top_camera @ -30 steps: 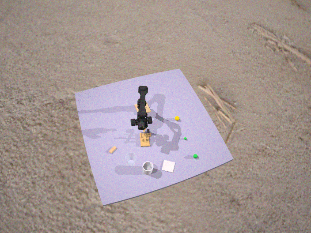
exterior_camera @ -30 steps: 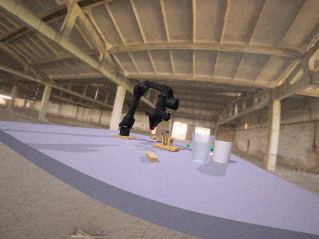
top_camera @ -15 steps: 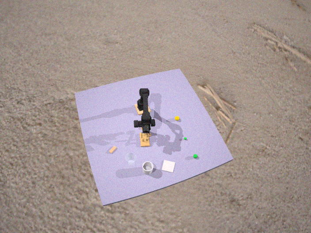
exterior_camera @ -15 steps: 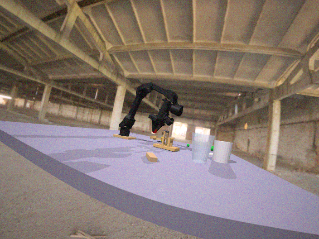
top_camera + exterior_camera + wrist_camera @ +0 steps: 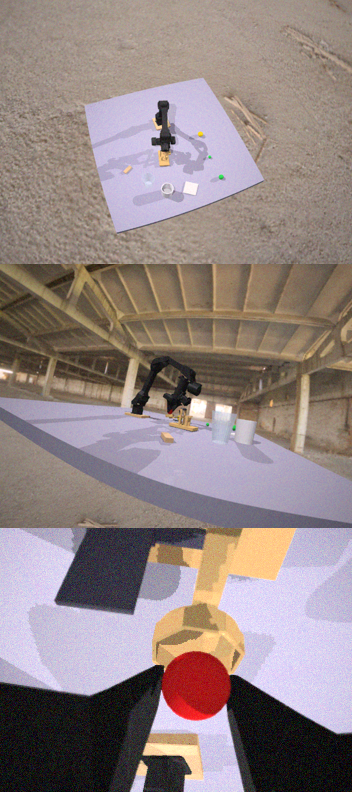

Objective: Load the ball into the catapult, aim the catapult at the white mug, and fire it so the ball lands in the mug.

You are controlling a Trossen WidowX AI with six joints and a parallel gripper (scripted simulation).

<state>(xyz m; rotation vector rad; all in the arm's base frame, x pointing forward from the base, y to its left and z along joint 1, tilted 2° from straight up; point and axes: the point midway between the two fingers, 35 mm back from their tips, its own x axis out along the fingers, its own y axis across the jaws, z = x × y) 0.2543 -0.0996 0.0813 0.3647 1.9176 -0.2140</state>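
Now: the red ball 10 mm above my gripper tip. The rest, counted from my gripper tip: wooden catapult: 70 mm ahead, 20 mm below; then small wooden block: 70 mm ahead, 350 mm to the right, 60 mm below; then yellow ball: 30 mm ahead, 360 mm to the left, 50 mm below.
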